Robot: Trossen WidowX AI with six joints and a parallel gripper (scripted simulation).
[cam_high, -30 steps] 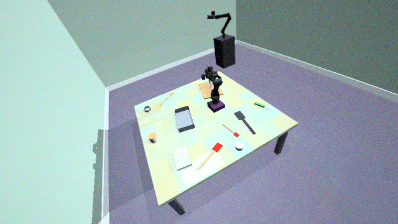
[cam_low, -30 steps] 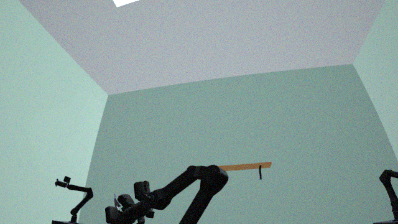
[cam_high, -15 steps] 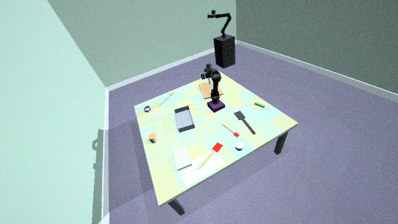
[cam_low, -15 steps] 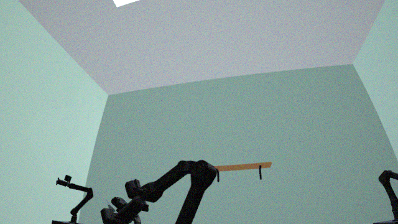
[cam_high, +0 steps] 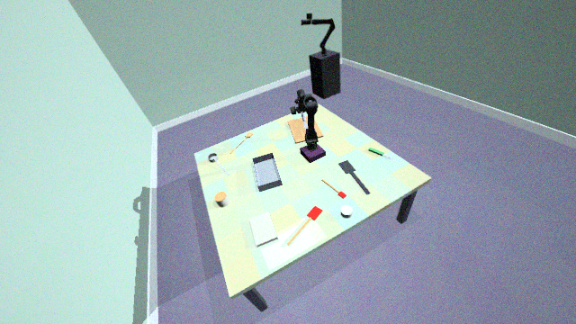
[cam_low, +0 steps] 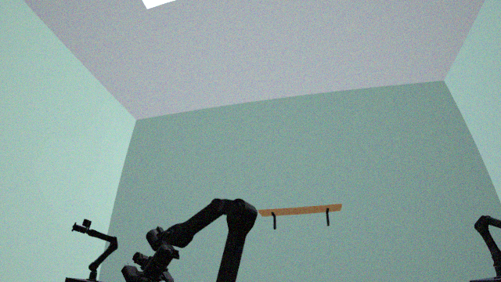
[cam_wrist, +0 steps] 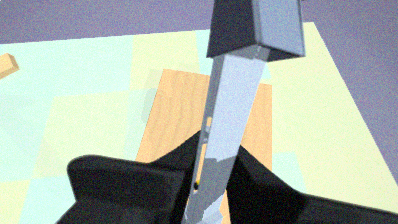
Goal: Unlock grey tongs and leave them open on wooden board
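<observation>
My gripper tip is now 14 cm above the wooden board, 3 cm to the right of it and 1 cm short of it. The rest, counted from my gripper tip: grey roasting tin: 51 cm ahead, 34 cm to the left, 12 cm below; black spatula: 70 cm to the left, 15 cm below, 4 cm ahead; green tool: 68 cm to the left, 24 cm behind, 14 cm below.
</observation>
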